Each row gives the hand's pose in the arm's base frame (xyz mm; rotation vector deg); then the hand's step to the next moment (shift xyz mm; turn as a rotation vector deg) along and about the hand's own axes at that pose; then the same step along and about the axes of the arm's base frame.
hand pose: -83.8 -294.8 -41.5 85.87 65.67 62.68
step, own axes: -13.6 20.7 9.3 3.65 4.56 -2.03
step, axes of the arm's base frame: 10.0 -17.6 17.1 -0.64 3.24 5.23
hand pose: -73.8 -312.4 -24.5 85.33 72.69 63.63
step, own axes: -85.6 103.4 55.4 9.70 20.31 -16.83
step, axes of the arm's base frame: 69.6 -99.7 79.4 -10.97 8.43 24.46
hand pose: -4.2 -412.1 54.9 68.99 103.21 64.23
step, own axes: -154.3 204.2 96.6 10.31 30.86 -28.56
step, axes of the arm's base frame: 206.9 -77.5 161.3 -17.81 7.81 38.68
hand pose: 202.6 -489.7 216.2 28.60 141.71 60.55
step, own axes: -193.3 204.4 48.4 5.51 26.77 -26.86
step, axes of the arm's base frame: 222.6 71.1 164.0 -13.55 3.91 35.63
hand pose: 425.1 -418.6 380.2 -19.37 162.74 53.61
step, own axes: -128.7 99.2 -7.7 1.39 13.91 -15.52
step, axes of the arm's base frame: 98.9 94.9 87.6 -5.70 1.35 20.05
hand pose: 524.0 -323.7 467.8 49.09 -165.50 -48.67
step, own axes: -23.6 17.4 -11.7 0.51 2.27 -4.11
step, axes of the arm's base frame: 13.2 18.4 22.0 -0.92 -0.71 4.58
